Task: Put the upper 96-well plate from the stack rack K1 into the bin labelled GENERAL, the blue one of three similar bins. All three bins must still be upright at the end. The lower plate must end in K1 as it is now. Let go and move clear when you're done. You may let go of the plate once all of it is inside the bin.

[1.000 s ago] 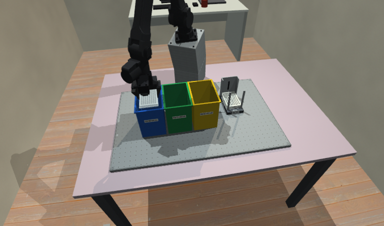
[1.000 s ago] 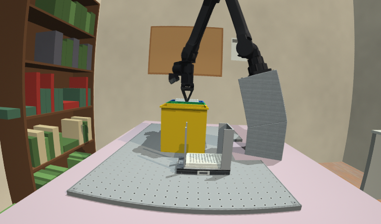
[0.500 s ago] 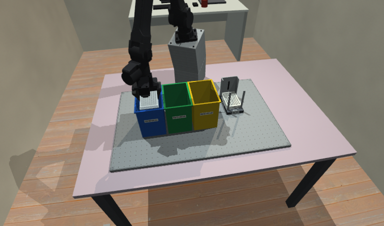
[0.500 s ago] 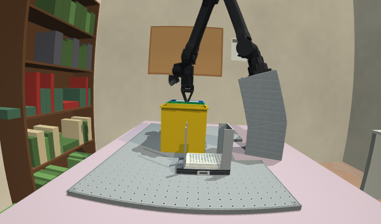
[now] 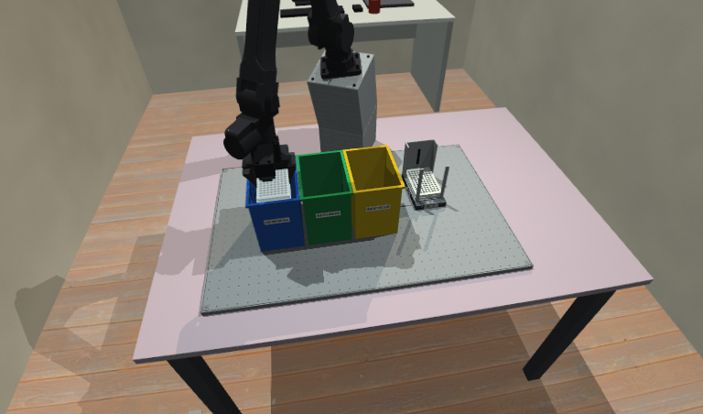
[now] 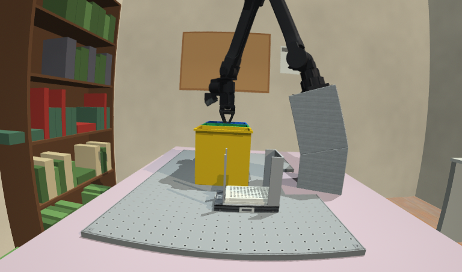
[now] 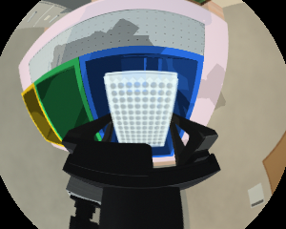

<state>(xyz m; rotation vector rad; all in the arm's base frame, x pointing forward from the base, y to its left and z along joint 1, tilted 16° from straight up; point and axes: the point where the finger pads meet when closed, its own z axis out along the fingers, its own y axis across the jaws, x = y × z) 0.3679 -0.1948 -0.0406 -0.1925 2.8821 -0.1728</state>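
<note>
Now: hand 8 cm above the blue bin labelled GENERAL. The rest, counted from my hand: yellow bin 26 cm to the left, 8 cm below, 3 cm behind; then green bin 13 cm to the left, 8 cm below, 2 cm behind.
</note>
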